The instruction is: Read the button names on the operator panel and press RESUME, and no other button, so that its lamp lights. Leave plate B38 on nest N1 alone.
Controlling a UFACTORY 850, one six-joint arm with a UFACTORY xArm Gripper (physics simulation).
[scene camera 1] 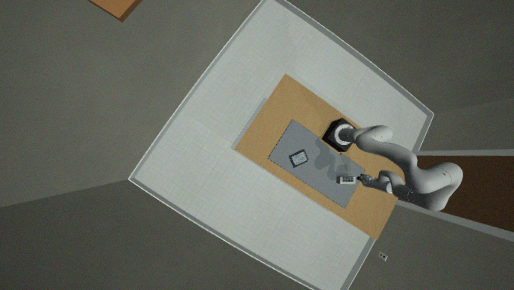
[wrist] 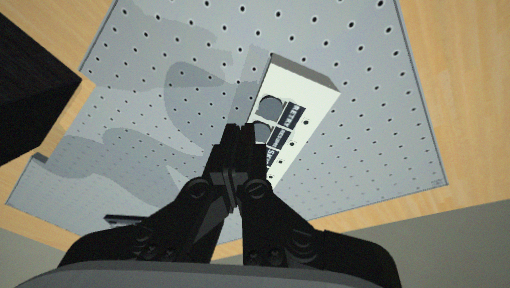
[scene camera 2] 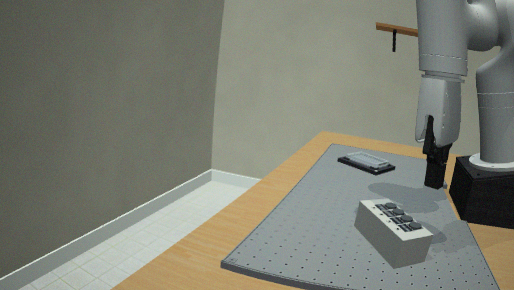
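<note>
The pale operator panel [scene camera 1: 346, 180] [scene camera 2: 385, 237] [wrist: 300, 82] has a row of round grey buttons. In the wrist view the RETRY button [wrist: 270, 107] is in full sight; the RESUME button [wrist: 261, 132] is partly covered by a fingertip. The SKIP label [wrist: 270, 156] shows in part; CALL is hidden. The RESUME lamp [wrist: 292, 144] looks dark. My gripper [scene camera 1: 359, 178] [scene camera 2: 434, 187] [wrist: 243, 141] is shut and empty, beside the button row in the wrist view and apart from the panel in scene camera 2. Plate B38 [scene camera 1: 298, 158] [scene camera 2: 367, 159] sits on its dark nest [scene camera 2: 382, 170].
The panel and nest stand on a grey perforated board [scene camera 1: 280, 150] [scene camera 2: 300, 220] [wrist: 380, 125] on the wooden table [scene camera 1: 280, 100] [scene camera 2: 200, 250] [wrist: 470, 150]. The black robot base [scene camera 1: 332, 135] [scene camera 2: 480, 200] [wrist: 35, 90] stands beside the board.
</note>
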